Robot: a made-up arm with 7 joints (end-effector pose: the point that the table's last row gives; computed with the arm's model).
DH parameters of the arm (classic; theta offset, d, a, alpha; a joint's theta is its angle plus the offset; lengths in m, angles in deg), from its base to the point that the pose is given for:
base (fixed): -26.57 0 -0.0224 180
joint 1: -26.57 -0.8 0.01 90
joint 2: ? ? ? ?
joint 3: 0 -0.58 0 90
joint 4: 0 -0.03 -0.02 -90
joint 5: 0 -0.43 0.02 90
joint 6: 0 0 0.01 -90
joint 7: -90 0 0.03 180
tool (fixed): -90 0.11 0 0
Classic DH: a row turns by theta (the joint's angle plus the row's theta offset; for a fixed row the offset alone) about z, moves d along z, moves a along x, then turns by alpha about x.
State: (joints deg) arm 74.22 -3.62 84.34 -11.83 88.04 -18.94 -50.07
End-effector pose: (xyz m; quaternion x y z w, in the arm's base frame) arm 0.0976 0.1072 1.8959 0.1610 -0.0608 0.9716 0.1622
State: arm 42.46 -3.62 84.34 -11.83 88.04 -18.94 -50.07
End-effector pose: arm 0.0288 0.1546 1.8959 -0.1715 0.0144 -0.9789 0.1099
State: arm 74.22 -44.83 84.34 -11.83 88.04 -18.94 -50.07
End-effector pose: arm -0.0939 0.7850 1.5773 0.0028 0.2566 0.9455 0.2005
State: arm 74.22 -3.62 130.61 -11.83 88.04 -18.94 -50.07
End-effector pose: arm 0.0960 0.0207 1.9011 0.1021 -0.1295 0.8333 0.5276
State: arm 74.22 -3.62 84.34 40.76 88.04 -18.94 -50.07
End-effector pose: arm -0.3239 -0.0660 1.7832 -0.2276 -0.2739 0.9320 0.0673
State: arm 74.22 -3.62 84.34 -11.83 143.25 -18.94 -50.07
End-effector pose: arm 0.0733 0.1272 1.8975 0.0416 -0.0584 0.8026 0.5921
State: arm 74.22 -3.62 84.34 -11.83 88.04 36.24 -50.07
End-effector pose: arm 0.0564 0.2008 1.8869 -0.0885 0.3394 0.9306 0.1046
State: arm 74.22 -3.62 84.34 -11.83 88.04 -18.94 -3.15
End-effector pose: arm 0.0811 0.1226 1.9038 0.1719 0.0083 0.8268 0.5356
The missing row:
joint 2: 0 0.03 0.01 -90
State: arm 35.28 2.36 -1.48 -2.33 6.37 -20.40 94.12
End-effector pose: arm 0.0129 -0.0192 1.9261 0.0806 -0.1573 -0.9070 0.3822
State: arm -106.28 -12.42 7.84 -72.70 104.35 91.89 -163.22
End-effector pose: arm 0.1909 -0.5026 1.3215 -0.6948 0.3953 -0.4674 0.3776
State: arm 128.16 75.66 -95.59 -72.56 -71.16 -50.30 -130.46
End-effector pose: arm -0.8121 -0.2973 0.8181 -0.9087 -0.2514 0.2566 0.2126
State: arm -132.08 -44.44 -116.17 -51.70 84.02 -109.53 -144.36
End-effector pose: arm 0.5005 -0.1299 1.4359 -0.4048 0.8736 -0.1949 0.1868
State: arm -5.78 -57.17 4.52 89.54 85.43 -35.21 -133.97
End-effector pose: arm -0.2550 -0.0031 1.5804 -0.1465 0.3213 0.4901 0.7969
